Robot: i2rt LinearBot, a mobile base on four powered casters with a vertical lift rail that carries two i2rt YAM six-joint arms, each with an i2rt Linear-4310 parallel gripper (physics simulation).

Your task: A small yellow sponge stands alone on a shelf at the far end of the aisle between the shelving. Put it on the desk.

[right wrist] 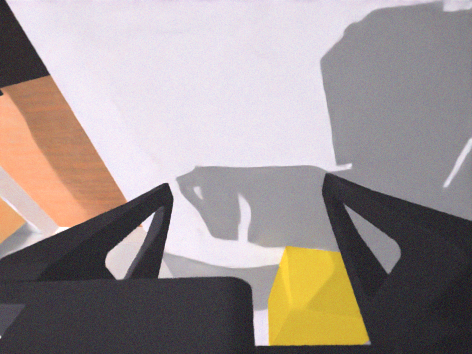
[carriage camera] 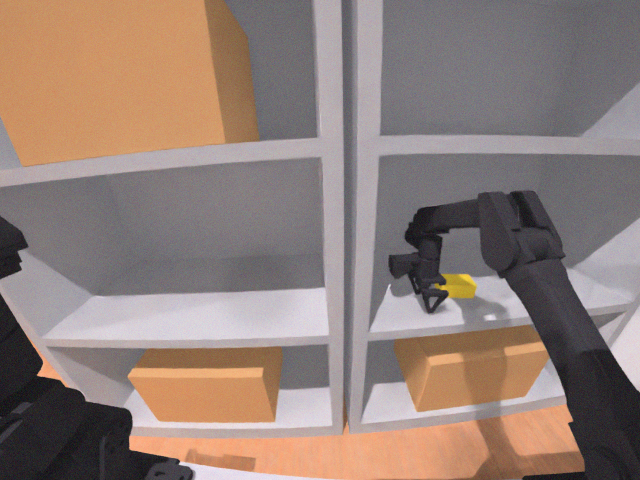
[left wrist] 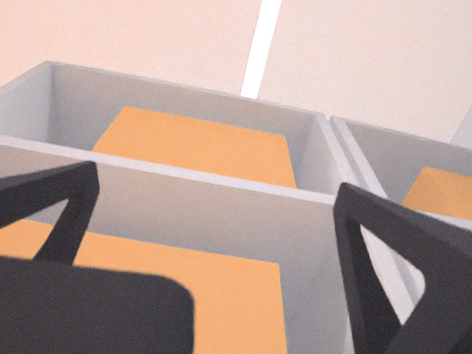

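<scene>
In the left wrist view the right gripper is out of frame, and a yellow sponge is out of frame in the left wrist view too. You do get both the gripper and the sponge in the right wrist view and in the carriage camera view. On the yellow sponge, (right wrist: pixel 311 298) and (carriage camera: pixel 441 286) are the same spot. And for the right gripper, (right wrist: pixel 63 290) is the same spot as (carriage camera: pixel 420 288).
</scene>
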